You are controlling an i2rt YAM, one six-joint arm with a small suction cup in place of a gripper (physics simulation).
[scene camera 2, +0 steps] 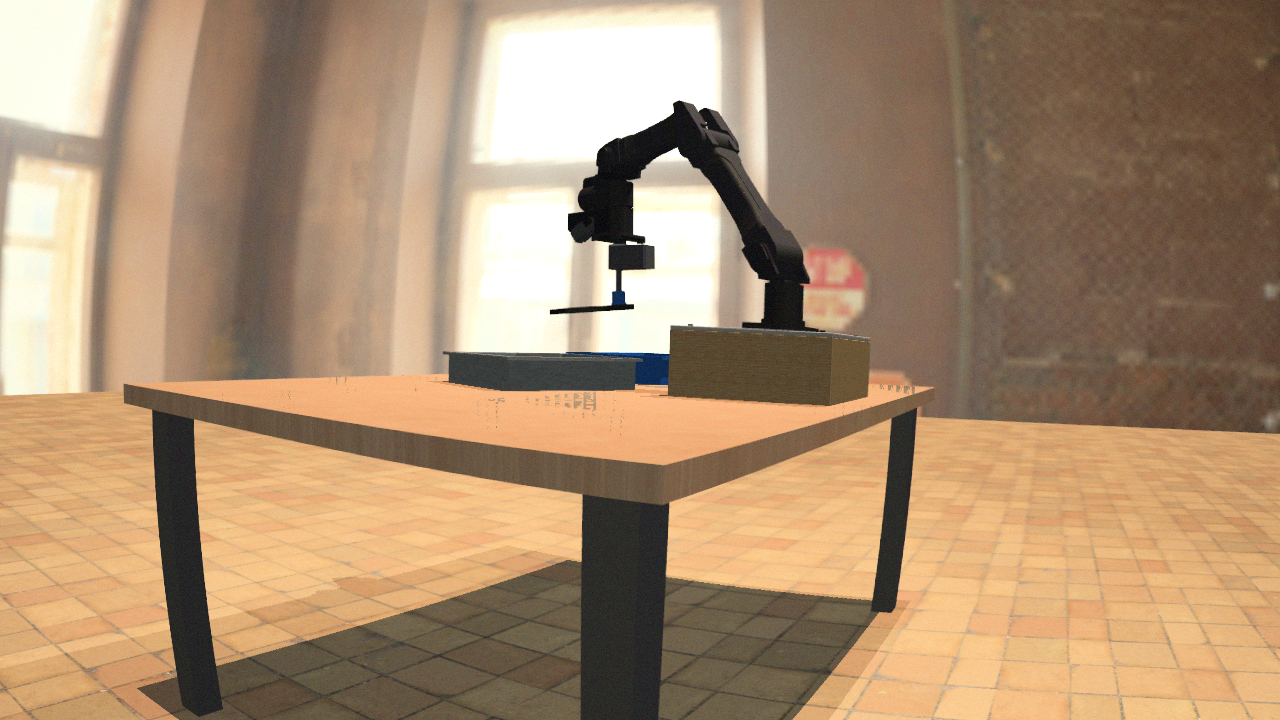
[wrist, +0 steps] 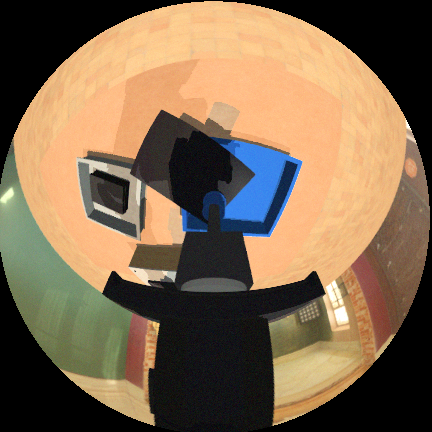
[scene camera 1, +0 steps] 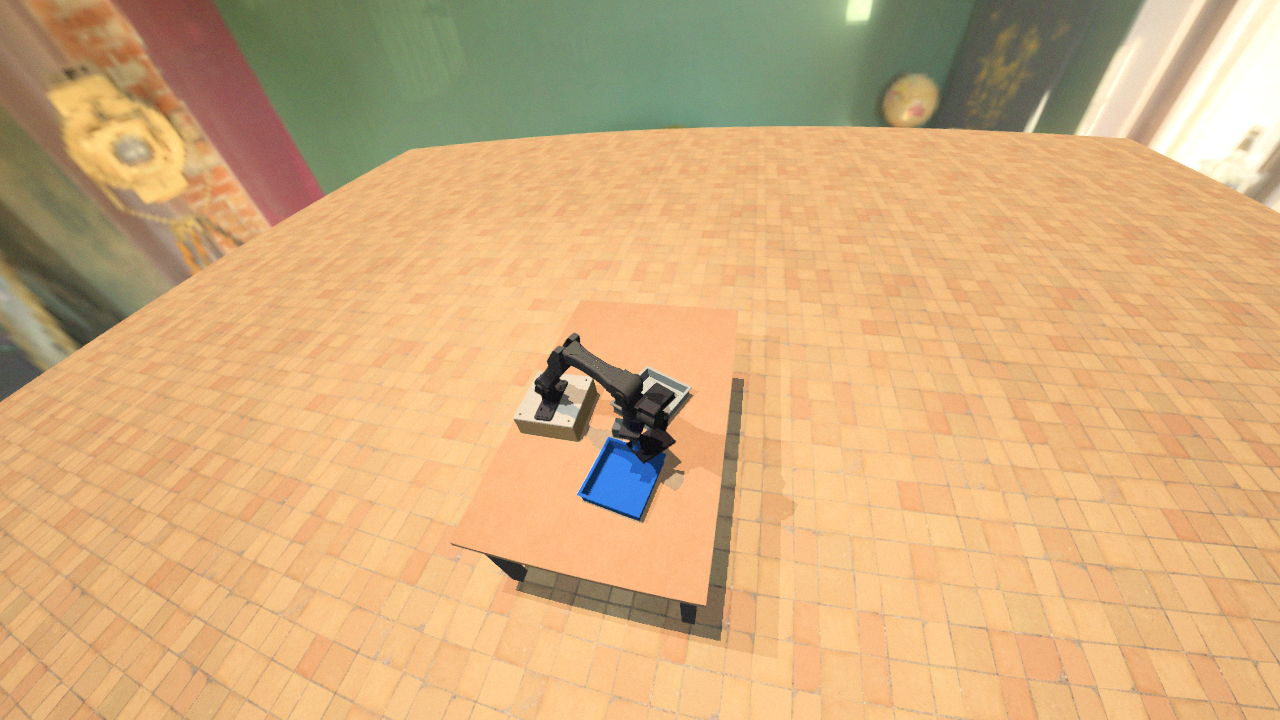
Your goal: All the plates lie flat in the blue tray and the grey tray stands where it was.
Note:
A blue tray rests on the table. Further things: my suction cup and a grey tray.
My suction cup is seen too in the wrist view.

